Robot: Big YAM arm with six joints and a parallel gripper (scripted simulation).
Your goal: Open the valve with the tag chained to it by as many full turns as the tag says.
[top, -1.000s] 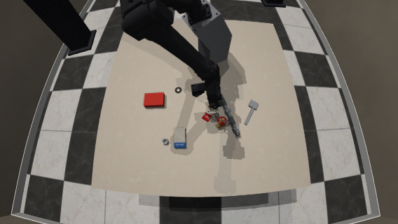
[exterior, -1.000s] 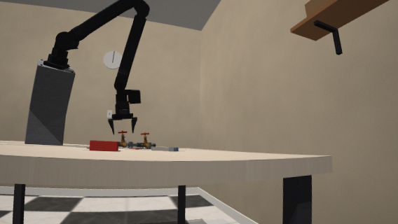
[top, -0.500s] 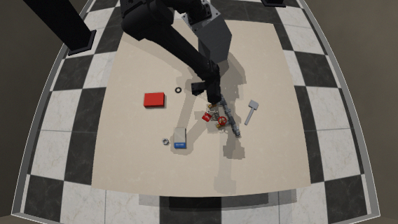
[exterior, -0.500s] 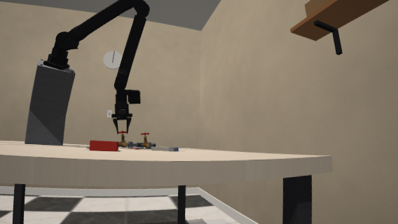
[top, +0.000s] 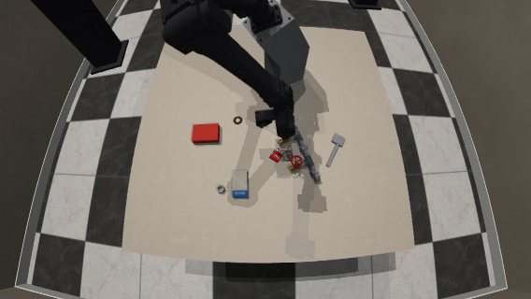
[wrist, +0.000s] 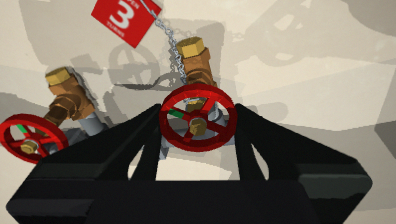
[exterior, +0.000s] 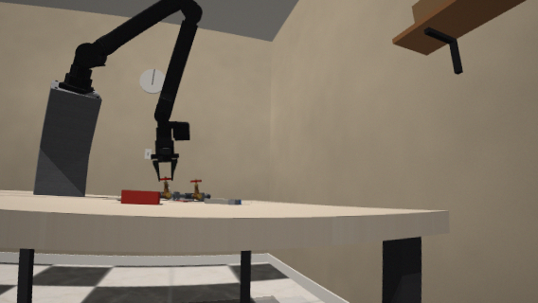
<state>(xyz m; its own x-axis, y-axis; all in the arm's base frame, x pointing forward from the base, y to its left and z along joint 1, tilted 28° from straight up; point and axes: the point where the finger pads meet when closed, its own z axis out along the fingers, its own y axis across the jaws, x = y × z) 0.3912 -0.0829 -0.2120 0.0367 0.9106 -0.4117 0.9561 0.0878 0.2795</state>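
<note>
Now: the red tag 80 mm below my hand, 60 mm ahead of it and 50 mm to the right of it. Round my hand: blue box (210 mm to the right, 160 mm ahead, 70 mm below); red block (340 mm to the right, 80 mm behind, 70 mm below); grey hammer-like tool (230 mm to the left, 80 mm below, 60 mm ahead).
</note>
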